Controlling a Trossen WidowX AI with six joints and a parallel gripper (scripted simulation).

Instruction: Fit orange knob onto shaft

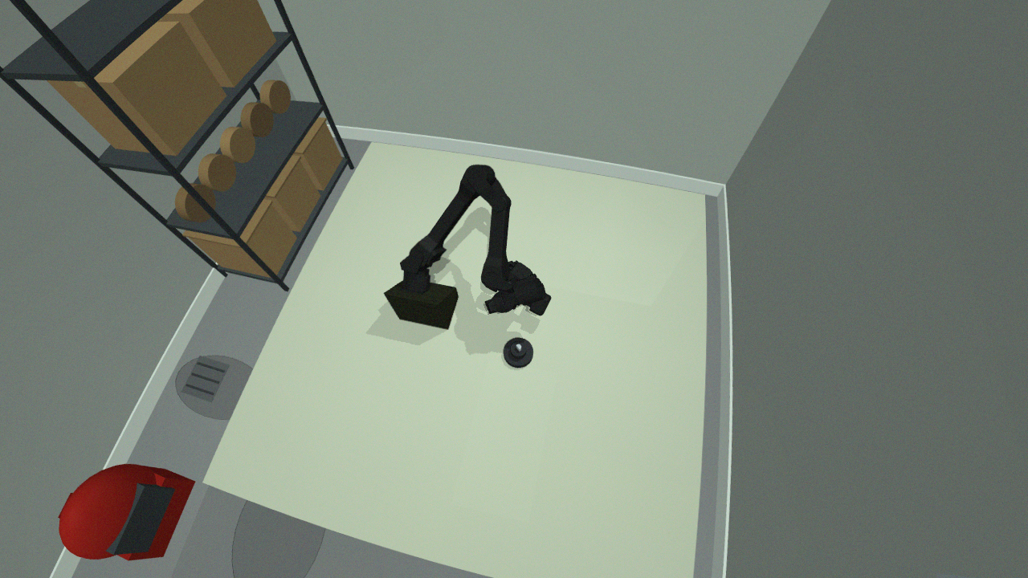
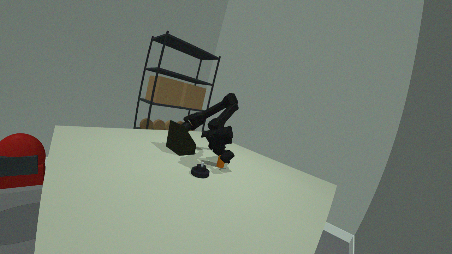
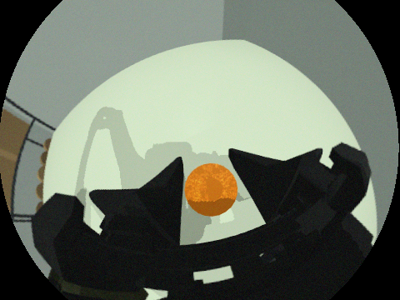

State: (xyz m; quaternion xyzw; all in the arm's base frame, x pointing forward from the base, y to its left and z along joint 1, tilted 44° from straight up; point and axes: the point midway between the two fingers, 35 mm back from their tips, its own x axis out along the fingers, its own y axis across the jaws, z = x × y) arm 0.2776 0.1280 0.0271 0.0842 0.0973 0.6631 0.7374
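The orange knob lies 30 mm to the right of my gripper tip, 10 mm behind it and 10 mm above it. Also, from my gripper tip: round black pedestal: 200 mm to the right, 30 mm ahead.
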